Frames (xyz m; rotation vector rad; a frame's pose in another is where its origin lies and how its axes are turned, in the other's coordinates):
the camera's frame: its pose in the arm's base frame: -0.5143 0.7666 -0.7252 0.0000 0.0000 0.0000
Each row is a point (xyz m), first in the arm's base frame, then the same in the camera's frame.
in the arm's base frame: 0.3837 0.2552 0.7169
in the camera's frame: 0.8980 -0.5114 1.4421
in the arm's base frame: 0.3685 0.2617 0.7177
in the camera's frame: 0.8828 -0.5049 1.4429
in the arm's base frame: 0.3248 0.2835 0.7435
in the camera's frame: 0.8391 -0.4831 1.4687
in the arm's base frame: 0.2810 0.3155 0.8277
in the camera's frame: 0.7953 -0.4511 1.5529
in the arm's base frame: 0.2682 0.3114 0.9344
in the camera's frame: 0.7825 -0.4552 1.6596
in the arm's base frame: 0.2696 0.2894 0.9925
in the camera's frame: 0.7839 -0.4772 1.7177
